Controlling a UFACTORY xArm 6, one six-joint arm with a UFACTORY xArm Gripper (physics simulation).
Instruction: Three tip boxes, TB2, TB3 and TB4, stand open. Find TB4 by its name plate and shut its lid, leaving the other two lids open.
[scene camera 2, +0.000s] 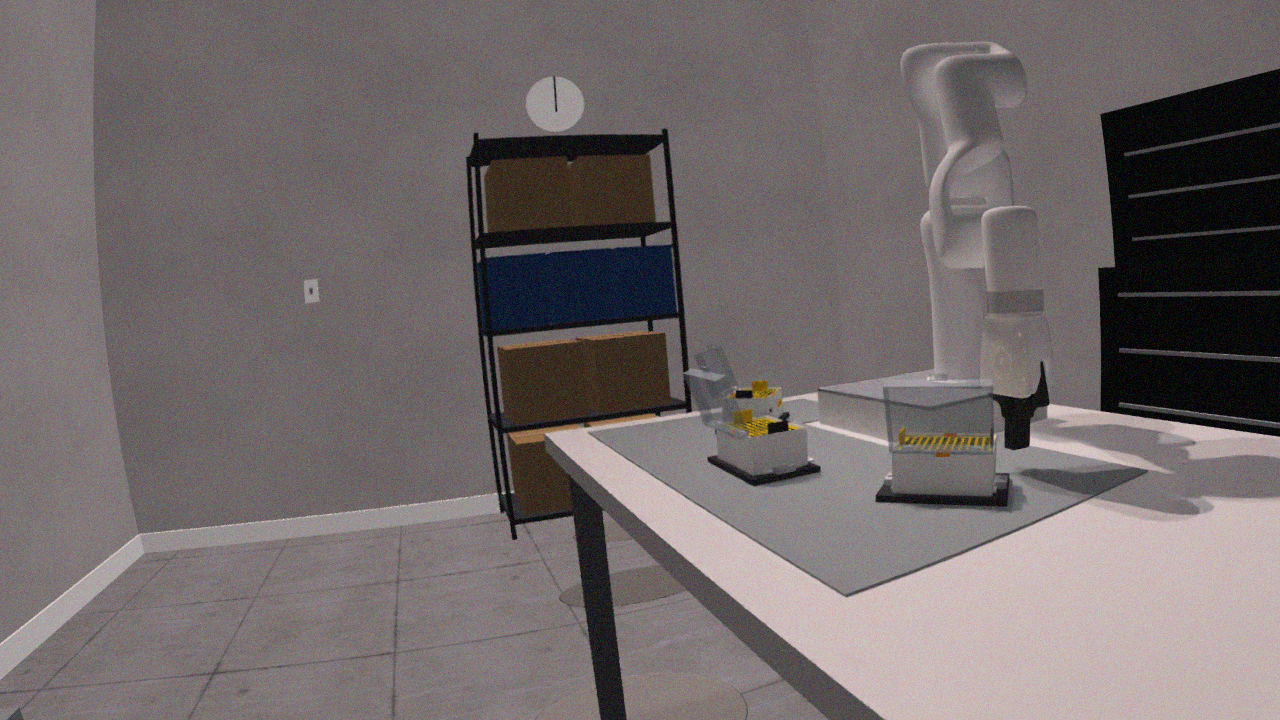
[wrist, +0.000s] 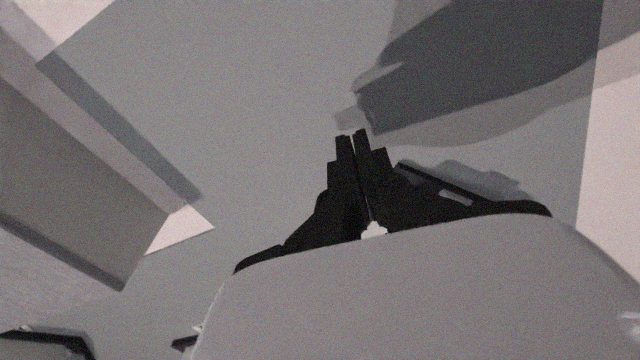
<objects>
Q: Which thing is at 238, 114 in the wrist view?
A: A grey mat.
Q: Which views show my gripper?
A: Scene camera 2 and the wrist view: all of them.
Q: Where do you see my gripper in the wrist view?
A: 356, 154
</objects>
